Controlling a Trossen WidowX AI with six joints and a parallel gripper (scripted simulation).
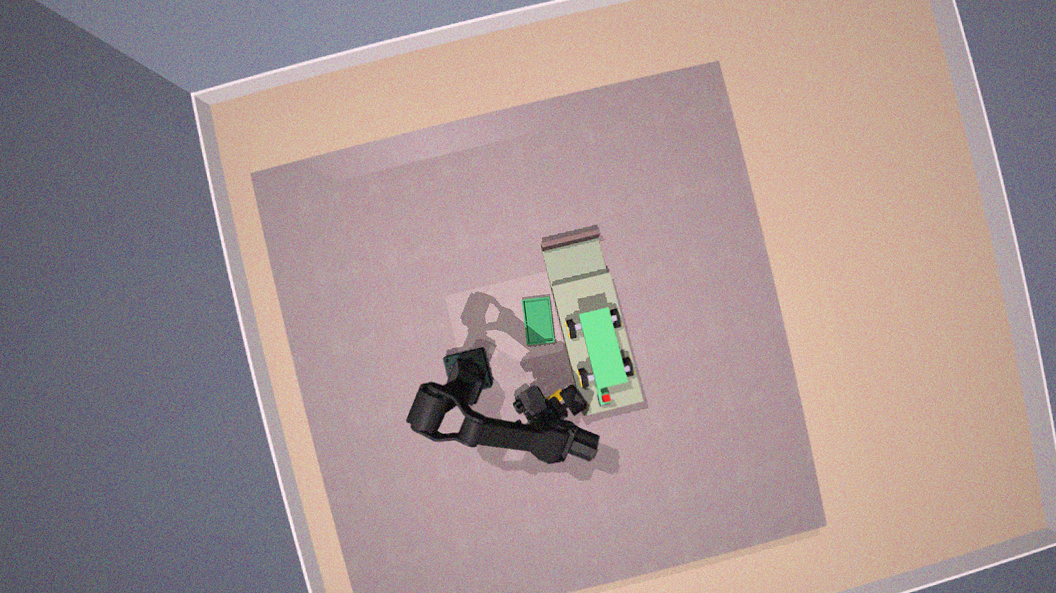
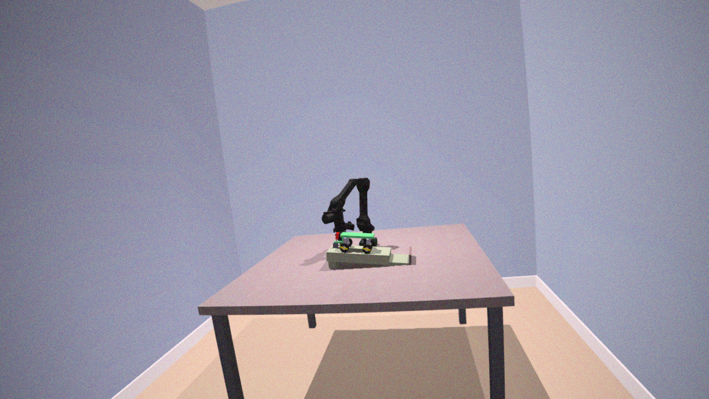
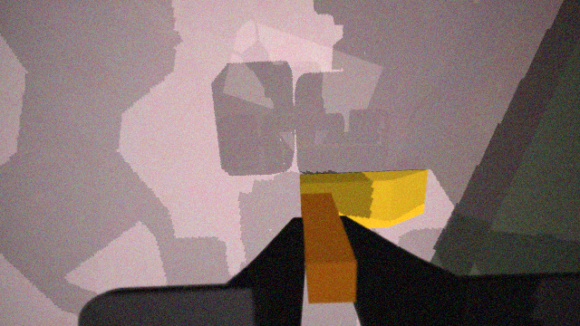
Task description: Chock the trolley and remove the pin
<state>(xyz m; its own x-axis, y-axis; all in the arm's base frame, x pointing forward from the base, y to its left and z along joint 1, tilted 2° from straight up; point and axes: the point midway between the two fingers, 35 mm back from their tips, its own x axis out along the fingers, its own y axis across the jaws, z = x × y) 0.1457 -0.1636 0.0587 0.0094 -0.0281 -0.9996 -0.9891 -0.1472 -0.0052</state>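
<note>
Now: gripper tip 140 mm short of the red-headed stop pin, 20 mm to the left of it and 80 mm below it. Round my gripper tip: yellow chock 20 mm ahead, 10 mm to the left, 10 mm below; ramp 180 mm ahead, 90 mm to the left, 10 mm below; trolley 180 mm ahead, 90 mm to the left, 60 mm above.
</note>
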